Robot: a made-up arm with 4 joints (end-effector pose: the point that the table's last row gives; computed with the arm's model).
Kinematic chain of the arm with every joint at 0, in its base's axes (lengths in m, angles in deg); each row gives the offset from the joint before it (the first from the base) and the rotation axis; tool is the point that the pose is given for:
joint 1: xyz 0 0 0.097 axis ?
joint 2: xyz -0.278 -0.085 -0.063 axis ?
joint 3: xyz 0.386 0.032 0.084 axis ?
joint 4: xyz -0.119 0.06 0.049 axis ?
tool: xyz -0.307 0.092 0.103
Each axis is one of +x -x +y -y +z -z.
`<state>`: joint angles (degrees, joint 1 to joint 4).
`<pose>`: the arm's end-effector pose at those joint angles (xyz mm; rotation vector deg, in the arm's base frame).
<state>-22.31 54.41 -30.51 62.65</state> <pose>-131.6 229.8 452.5 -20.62 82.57 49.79</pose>
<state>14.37 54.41 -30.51 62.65</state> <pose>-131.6 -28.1 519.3 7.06 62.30 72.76</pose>
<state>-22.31 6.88 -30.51 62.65</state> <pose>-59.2 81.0 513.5 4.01 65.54 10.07</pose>
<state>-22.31 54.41 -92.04 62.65</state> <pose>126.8 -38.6 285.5 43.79 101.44 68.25</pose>
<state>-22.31 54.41 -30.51 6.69</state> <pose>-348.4 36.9 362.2 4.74 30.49 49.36</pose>
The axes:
joint 1: +x
joint 2: +z
joint 3: -x
joint 4: +y

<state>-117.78 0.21 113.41 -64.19</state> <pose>-236.7 90.2 366.8 112.39 -33.82 -70.81</pose>
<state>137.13 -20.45 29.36 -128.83</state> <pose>91.2 319.7 176.2 46.83 -64.51 -104.78</pose>
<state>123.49 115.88 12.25 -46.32</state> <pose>-412.5 187.3 14.8 -93.14 148.03 -21.37</pose>
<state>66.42 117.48 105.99 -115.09</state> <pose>-176.9 169.9 361.2 6.57 122.79 -25.21</pose>
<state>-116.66 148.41 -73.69 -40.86</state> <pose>-326.6 232.0 233.5 -16.63 108.80 -6.25</pose>
